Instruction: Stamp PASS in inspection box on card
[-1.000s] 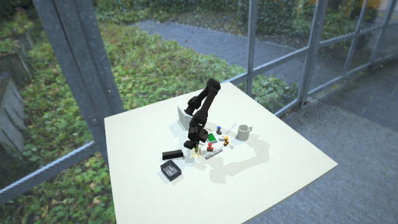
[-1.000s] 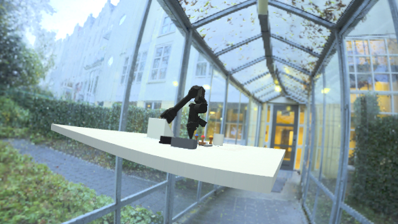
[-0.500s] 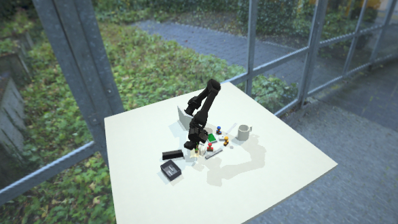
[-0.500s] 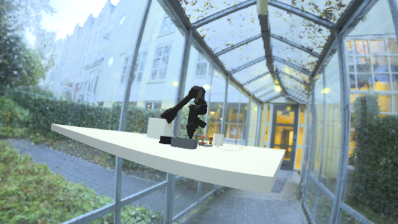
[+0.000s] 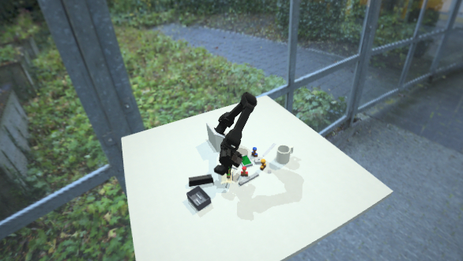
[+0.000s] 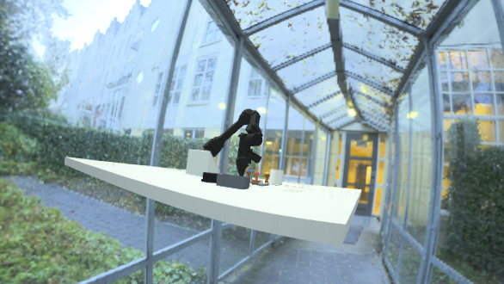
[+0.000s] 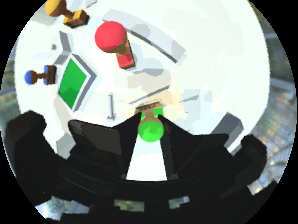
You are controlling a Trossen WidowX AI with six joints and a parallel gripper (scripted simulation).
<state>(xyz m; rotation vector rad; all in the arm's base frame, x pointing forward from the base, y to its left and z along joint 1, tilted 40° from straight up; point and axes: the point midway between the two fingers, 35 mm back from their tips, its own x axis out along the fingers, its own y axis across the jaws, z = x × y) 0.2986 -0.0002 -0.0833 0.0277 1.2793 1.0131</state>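
My gripper tip is now right at the green-knobbed stamp. From my gripper tip the other things lie so: red-knobbed stamp (80 mm to the left, 40 mm ahead); grey bar (90 mm to the left, 80 mm ahead, 20 mm below); pale yellow card (30 mm below, 10 mm to the right, 10 mm ahead).
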